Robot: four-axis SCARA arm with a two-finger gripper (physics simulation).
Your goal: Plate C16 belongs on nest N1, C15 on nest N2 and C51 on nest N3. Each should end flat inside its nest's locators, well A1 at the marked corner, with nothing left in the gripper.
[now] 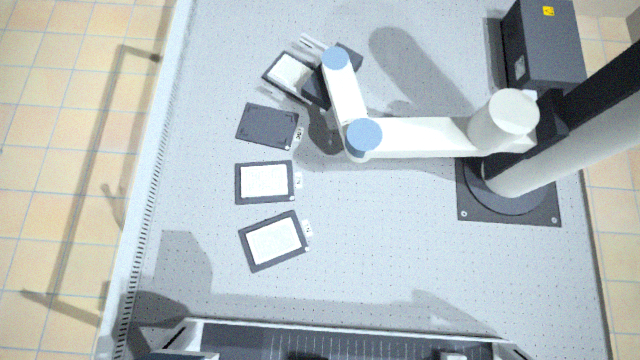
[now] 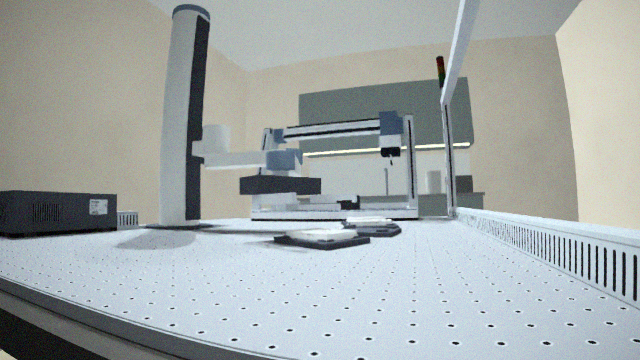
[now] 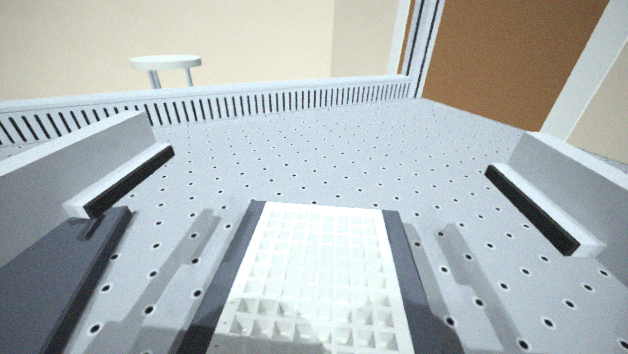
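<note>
A white well plate lies, looking flat, in the dark uppermost nest; that nest's label is hidden. My gripper is open and empty above it, one finger out to each side, apart from the plate. A second white plate lies in nest N2. A third white plate lies in nest N1. Plate codes are not readable, and I cannot tell where the A1 corners are.
A bare dark nest, labelled OUT, lies between N2 and the uppermost nest. A dark box stands by the arm's column. A gantry frame stands at the far end. A slotted rail edges the table.
</note>
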